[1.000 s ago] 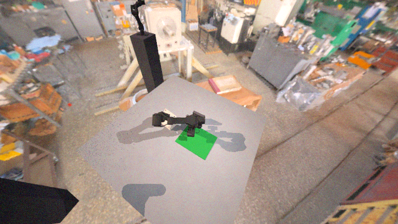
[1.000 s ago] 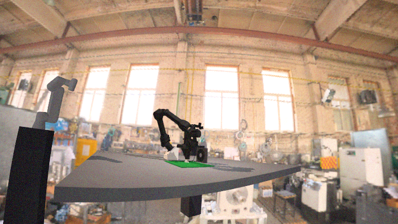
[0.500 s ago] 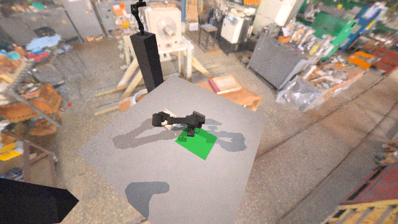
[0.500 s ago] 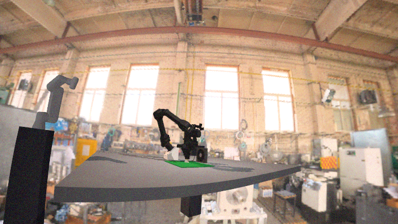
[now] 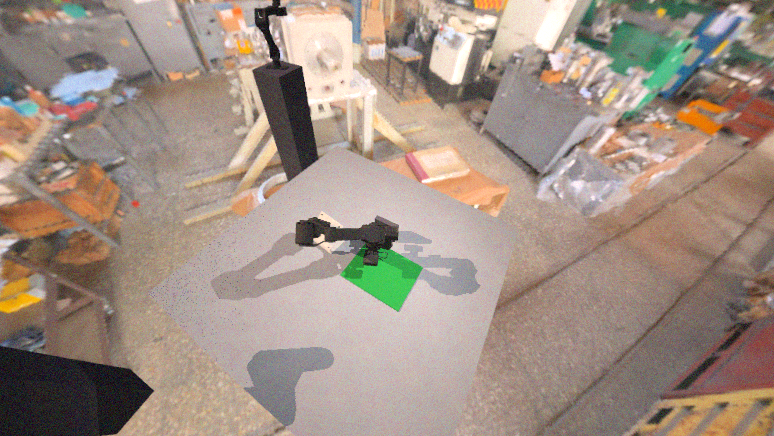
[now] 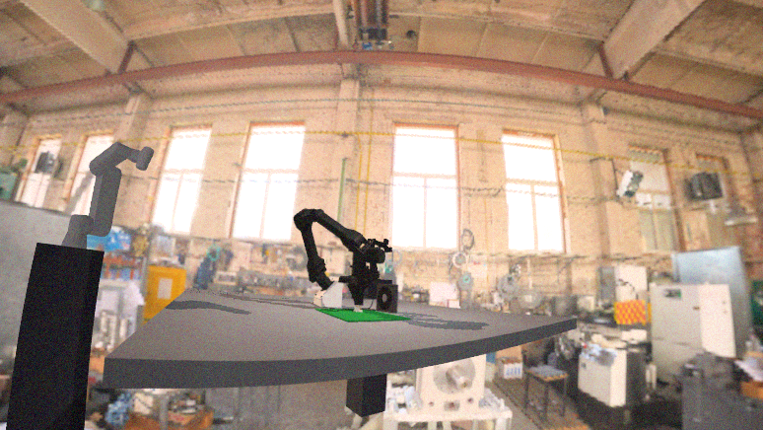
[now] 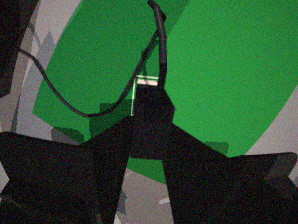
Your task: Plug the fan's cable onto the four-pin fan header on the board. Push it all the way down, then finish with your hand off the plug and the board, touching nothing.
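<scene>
Right now the dark plug is 1 cm ahead of my gripper tip and 1 cm above it. From my gripper tip the other things lie so: flat green board (7 cm ahead, 6 cm below, 3 cm to the right); then black fan (15 cm to the left, 2 cm above).
</scene>
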